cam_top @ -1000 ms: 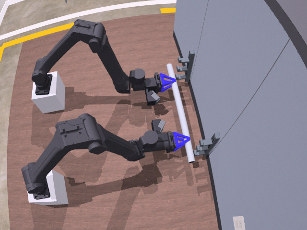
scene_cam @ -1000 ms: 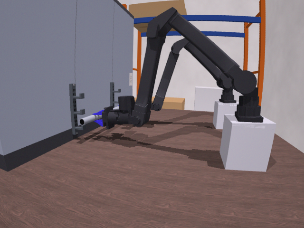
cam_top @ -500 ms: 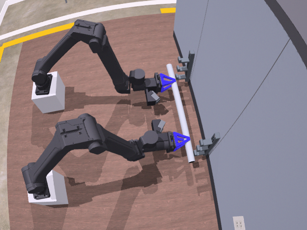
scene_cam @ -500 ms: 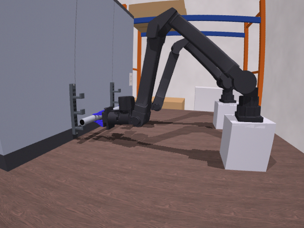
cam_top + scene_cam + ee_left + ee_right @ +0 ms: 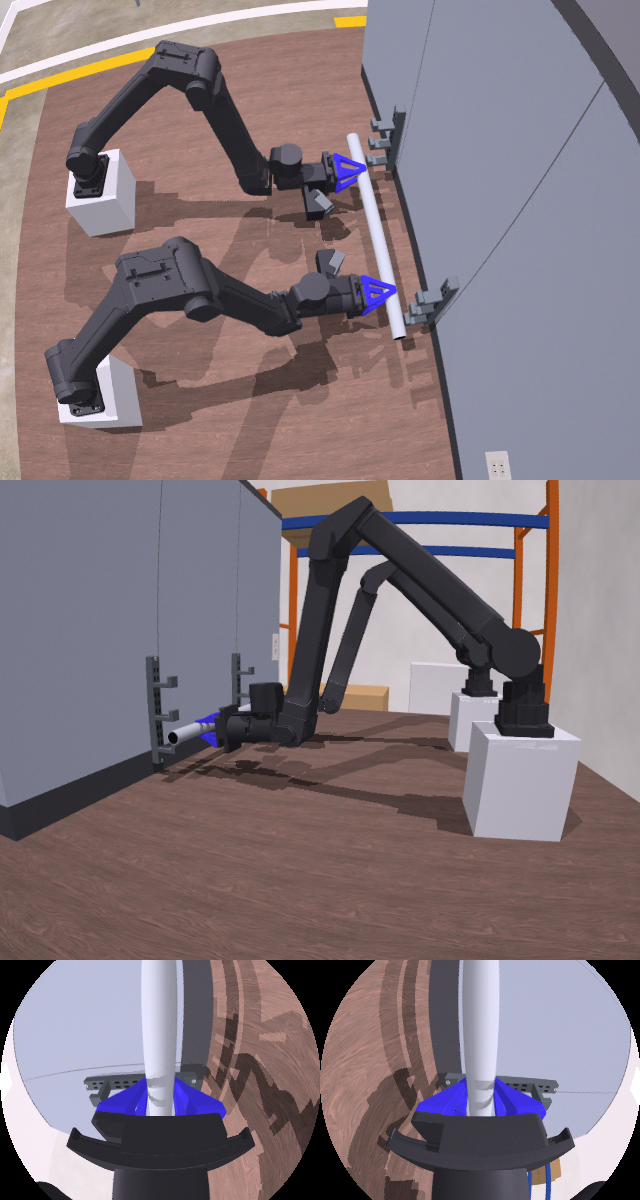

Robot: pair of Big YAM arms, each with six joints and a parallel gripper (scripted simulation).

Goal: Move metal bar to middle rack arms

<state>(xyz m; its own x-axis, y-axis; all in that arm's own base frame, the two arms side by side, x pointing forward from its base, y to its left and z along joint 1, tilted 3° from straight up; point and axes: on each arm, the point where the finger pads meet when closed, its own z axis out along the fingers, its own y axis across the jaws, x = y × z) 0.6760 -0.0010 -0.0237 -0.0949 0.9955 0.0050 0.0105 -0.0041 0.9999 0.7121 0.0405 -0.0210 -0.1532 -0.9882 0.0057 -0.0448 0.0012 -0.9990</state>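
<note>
The metal bar lies 150 mm to the left of my right hand and 10 mm behind it. The rest, counted from my right hand: grey wall panel (340 mm above, 240 mm ahead, 130 mm to the left).
My left hand is 10 mm short of the metal bar and 150 mm to the left of it. The rest, counted from my left hand: grey wall panel (260 mm ahead, 170 mm to the right, 340 mm above).
</note>
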